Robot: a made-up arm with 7 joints.
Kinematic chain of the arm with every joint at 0, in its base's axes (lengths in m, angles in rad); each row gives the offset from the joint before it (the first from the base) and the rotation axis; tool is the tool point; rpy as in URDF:
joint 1: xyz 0 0 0 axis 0.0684 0.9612 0.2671
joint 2: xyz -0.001 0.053 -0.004 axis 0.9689 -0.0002 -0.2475
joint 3: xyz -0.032 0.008 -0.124 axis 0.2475 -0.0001 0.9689
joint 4: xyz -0.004 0 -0.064 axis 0.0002 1 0
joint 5: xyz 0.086 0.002 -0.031 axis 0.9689 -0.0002 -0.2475
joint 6: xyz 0.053 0 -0.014 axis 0.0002 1 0
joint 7: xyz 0.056 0 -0.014 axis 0.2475 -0.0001 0.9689
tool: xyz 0 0 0 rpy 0 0.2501 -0.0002
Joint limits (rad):
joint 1: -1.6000..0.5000
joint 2: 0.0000..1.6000
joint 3: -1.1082..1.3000
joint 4: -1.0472..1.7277
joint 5: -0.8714..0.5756
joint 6: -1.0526..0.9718
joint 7: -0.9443..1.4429
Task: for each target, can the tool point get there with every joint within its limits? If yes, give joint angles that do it. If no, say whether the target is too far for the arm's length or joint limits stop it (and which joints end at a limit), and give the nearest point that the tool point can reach.
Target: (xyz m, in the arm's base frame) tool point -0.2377 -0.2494 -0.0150
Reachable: no: joint limits stop it (at a limit: joint 1, joint 2, joint 3, joint 5, joint 6) | nearest point -0.0600 -0.1250 -0.1744 | short by 0.269 m
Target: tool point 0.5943 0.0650 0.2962
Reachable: no: too far | nearest point 0.3677 0.0799 0.1183 | short by 0.288 m
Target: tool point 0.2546 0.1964 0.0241
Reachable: yes | joints -0.6796 1.3963 -0.2009 -0.2070 0.1137 0.6558 0.7591
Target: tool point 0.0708 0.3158 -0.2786
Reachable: yes | joints -0.0948 0.7134 0.1957 1.0483 -0.0967 -0.0553 0.3940
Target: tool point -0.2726 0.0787 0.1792
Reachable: no: joint limits stop it (at a limit: joint 1, joint 2) | nearest point -0.1136 0.1501 0.1210 | short by 0.184 m
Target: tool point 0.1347 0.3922 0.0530
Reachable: yes | joints -0.5386 1.2502 1.0349 0.5878 -0.3467 0.3770 -0.3445
